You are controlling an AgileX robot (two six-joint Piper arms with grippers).
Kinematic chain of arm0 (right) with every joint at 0, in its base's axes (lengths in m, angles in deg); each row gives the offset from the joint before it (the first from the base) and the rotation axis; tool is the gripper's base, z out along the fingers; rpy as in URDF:
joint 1: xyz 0 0 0.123 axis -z
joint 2: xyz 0 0 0 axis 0.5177 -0.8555 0
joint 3: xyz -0.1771 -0.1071 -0.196 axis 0.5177 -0.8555 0
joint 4: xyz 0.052 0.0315 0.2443 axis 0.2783 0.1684 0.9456
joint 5: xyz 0 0 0 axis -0.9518 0.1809 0.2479
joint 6: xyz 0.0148 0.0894 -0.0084 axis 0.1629 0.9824 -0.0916
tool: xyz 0 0 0 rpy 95.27 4.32 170.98
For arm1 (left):
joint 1: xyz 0 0 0.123 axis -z
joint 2: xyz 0 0 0 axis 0.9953 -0.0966 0
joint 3: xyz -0.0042 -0.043 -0.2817 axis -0.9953 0.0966 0
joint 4: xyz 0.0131 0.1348 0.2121 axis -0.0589 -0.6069 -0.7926
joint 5: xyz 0 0 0 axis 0.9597 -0.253 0.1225
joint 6: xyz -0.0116 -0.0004 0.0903 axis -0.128 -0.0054 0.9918
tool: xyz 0 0 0 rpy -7.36 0.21 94.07
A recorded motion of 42 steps. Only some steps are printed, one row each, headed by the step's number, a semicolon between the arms.
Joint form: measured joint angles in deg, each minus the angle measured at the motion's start. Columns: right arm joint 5, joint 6, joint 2, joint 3, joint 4, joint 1; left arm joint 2, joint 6, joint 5, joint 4, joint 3, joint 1.
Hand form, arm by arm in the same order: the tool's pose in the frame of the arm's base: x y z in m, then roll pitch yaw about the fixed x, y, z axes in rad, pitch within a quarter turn. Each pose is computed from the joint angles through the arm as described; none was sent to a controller.
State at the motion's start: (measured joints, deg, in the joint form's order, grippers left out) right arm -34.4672 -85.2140 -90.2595 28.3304 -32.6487 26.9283; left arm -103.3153 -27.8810 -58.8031 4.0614 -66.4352 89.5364
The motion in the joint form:
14: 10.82 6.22 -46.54 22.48 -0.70 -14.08; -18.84 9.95 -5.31 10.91 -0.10 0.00
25: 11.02 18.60 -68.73 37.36 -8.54 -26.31; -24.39 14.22 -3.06 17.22 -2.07 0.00
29: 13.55 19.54 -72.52 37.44 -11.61 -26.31; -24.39 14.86 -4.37 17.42 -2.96 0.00
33: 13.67 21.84 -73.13 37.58 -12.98 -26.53; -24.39 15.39 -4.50 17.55 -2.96 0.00
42: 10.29 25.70 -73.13 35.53 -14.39 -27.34; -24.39 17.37 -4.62 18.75 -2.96 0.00
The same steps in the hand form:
14: 0.2685 0.1122 0.2795 2.8942 0.2909 -2.8351; 0.1145 -0.0275 0.2785 -2.3464 0.9148 -2.5300
25: 0.3185 0.2016 0.2161 2.9930 0.1281 -2.7646; 0.1327 -0.0310 0.2825 -2.3093 0.8769 -2.5040
29: 0.3217 0.1988 0.1907 3.0542 0.0257 -2.7494; 0.1324 -0.0321 0.2862 -2.3164 0.8792 -2.5263
33: 0.3226 0.1989 0.1871 3.0761 0.0158 -2.7744; 0.1322 -0.0323 0.2861 -2.3231 0.8830 -2.5365
42: 0.3197 0.2009 0.1788 3.0926 0.0393 -2.8187; 0.1321 -0.0330 0.2864 -2.3283 0.8935 -2.5544

